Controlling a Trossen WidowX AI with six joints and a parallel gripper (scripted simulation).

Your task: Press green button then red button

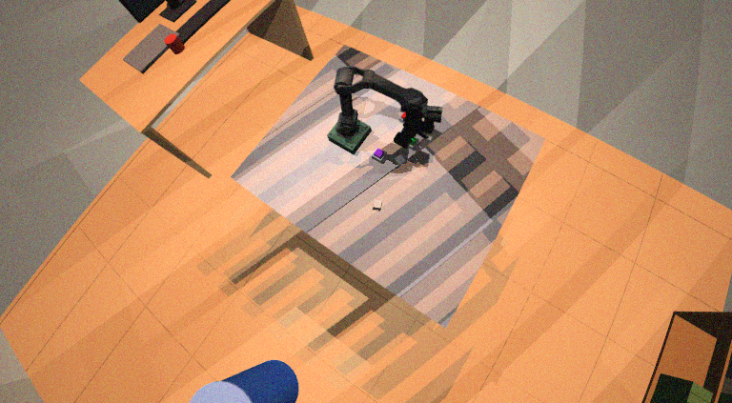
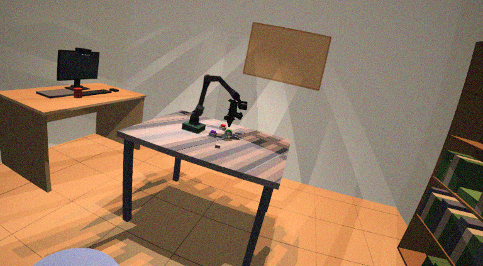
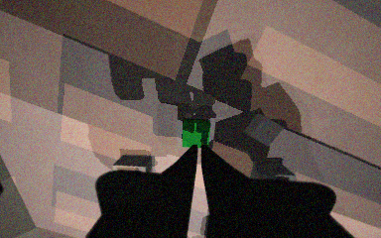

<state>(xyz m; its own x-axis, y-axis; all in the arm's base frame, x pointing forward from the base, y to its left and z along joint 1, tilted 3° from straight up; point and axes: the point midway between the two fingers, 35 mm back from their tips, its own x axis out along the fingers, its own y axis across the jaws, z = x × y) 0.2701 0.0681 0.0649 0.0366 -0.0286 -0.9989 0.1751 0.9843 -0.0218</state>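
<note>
Right now the green button is 3 cm below my gripper tip. Also, from my gripper tip: white block (9 cm to the right, 5 cm below, 1 cm behind); then red button (11 cm to the left, 6 cm behind, 3 cm below); then purple button (11 cm to the right, 10 cm behind, 3 cm below).
</note>
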